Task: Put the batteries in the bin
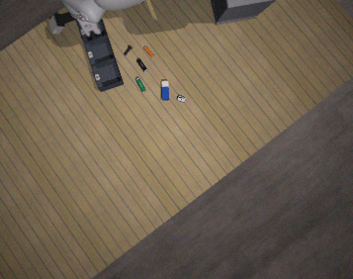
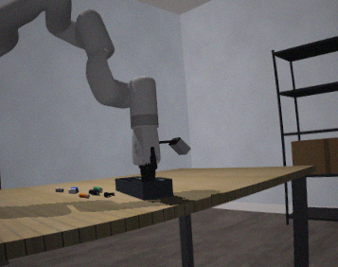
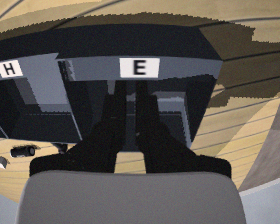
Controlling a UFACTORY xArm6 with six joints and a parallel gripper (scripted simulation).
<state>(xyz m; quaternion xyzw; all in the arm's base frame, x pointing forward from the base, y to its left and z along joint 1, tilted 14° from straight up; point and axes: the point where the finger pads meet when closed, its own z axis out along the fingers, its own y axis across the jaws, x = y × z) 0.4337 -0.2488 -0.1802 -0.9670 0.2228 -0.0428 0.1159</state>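
Right now my hand is 7 cm to the right of the dark bin, 4 cm short of it and 1 cm above it. Also, from my hand: orange battery: 18 cm to the left, 9 cm behind, 3 cm below; then green battery: 25 cm to the left, 3 cm below, 1 cm ahead; then black cylindrical battery: 20 cm to the left, 4 cm behind, 3 cm below.
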